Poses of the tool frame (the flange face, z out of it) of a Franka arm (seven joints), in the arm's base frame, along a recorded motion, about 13 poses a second.
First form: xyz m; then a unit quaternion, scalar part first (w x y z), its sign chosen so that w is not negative.
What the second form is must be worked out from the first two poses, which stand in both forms.
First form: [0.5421 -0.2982 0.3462 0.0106 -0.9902 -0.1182 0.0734]
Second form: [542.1 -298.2 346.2 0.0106 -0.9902 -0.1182 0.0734]
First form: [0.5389 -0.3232 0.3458 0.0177 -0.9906 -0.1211 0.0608]
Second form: [538.9 -323.2 345.8 0.0177 -0.9906 -0.1211 0.0608]
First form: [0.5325 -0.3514 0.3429 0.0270 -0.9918 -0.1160 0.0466]
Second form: [532.5 -351.4 342.9 0.0270 -0.9918 -0.1160 0.0466]
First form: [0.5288 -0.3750 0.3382 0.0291 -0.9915 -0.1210 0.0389]
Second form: [528.8 -375.0 338.2 0.0291 -0.9915 -0.1210 0.0389]
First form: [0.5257 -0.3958 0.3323 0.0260 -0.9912 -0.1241 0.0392]
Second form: [525.7 -395.8 332.3 0.0260 -0.9912 -0.1241 0.0392]
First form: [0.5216 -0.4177 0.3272 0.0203 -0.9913 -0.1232 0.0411]
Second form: [521.6 -417.7 327.2 0.0203 -0.9913 -0.1232 0.0411]
